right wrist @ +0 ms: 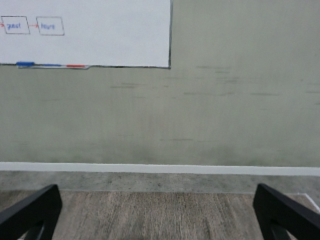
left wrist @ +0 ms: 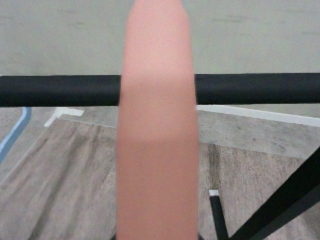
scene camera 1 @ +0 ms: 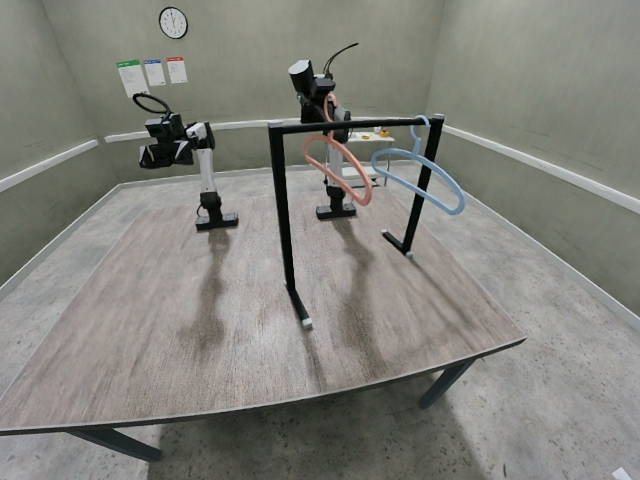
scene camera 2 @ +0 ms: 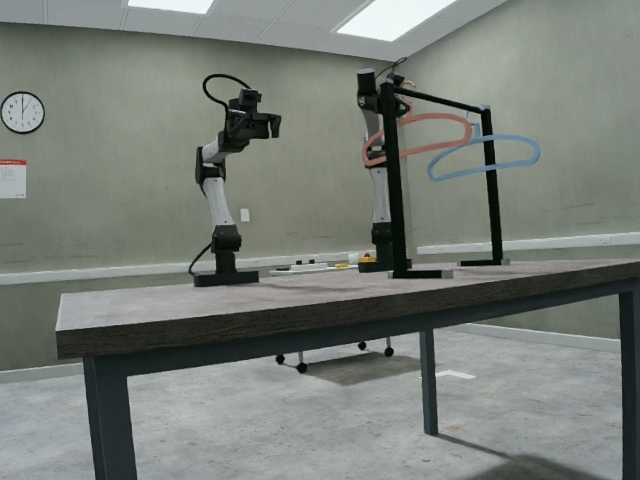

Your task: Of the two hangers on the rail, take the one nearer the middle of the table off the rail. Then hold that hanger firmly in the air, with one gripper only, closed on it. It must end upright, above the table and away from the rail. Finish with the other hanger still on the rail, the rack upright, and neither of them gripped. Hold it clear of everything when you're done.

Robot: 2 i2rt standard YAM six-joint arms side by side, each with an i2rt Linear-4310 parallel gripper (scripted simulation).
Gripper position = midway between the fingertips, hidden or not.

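Black rack (scene camera 2: 387, 89), visible also in the left wrist view (left wrist: 236, 88) and in scene camera 1 (scene camera 1: 276, 131). Pink hanger (left wrist: 157, 143); in the right wrist view the hanger is out of frame. My left gripper (scene camera 1: 331, 130) is visible. My right gripper (scene camera 2: 263, 116) appears also in the right wrist view (right wrist: 157, 193) and in scene camera 1 (scene camera 1: 158, 163).
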